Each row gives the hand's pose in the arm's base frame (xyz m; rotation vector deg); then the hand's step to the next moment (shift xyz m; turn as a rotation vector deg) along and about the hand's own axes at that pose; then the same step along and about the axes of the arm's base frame.
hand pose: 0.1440 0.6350 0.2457 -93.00 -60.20 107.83
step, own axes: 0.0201 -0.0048 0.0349 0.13 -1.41 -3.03
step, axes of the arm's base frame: -0.0387 0.0089 -0.0082 2.69 1.75 0.94
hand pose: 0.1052 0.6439 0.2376 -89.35 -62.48 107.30
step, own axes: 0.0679 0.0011 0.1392 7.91 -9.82 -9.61
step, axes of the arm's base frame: -0.1502 0.0132 -0.0354 5.99 14.39 2.89
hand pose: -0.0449 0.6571 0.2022 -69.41 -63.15 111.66
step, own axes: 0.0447 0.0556 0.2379 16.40 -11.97 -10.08
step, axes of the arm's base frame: -0.2377 -0.0715 -0.0095 3.01 22.44 1.06
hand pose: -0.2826 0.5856 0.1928 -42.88 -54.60 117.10
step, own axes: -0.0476 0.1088 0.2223 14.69 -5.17 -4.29
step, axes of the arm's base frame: -0.1805 -0.1705 0.0434 -2.93 15.86 -0.94
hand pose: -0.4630 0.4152 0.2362 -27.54 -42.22 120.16
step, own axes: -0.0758 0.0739 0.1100 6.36 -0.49 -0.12
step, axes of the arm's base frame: -0.0627 -0.1333 0.0402 -3.29 5.46 -0.24
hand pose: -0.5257 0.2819 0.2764 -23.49 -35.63 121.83
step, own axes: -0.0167 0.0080 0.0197 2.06 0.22 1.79
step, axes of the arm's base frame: -0.0053 -0.0232 0.0128 -2.22 1.06 1.21
